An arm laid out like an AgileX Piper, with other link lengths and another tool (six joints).
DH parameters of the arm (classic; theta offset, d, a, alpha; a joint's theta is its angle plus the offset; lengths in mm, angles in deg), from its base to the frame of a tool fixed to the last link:
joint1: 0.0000 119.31 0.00 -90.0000
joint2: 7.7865 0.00 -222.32 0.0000
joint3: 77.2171 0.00 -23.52 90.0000
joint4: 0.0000 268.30 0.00 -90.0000
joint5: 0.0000 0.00 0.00 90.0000
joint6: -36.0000 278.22 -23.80 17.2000
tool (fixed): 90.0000 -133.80 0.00 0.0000
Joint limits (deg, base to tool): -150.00..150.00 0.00..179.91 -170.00..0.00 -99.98..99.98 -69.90..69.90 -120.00..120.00
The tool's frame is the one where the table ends.
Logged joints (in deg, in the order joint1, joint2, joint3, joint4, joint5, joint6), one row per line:
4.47 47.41 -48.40 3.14 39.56 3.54
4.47 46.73 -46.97 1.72 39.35 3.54
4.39 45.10 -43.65 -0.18 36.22 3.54
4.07 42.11 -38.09 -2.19 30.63 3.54
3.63 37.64 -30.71 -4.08 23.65 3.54
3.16 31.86 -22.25 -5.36 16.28 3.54
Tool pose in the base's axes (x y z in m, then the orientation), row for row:
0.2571 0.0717 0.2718 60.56 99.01 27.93
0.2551 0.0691 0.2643 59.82 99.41 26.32
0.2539 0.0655 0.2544 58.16 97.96 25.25
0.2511 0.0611 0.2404 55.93 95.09 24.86
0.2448 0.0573 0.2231 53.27 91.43 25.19
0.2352 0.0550 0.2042 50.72 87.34 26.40
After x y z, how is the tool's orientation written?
As a rotation vector, in degrees.
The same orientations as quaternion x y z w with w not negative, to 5 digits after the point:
0.43795 0.71601 0.20198 0.50471
0.43318 0.71986 0.19059 0.50777
0.42426 0.71460 0.18419 0.52481
0.41263 0.70153 0.18341 0.55132
0.39814 0.68334 0.18827 0.58231
0.38388 0.66105 0.19981 0.61296

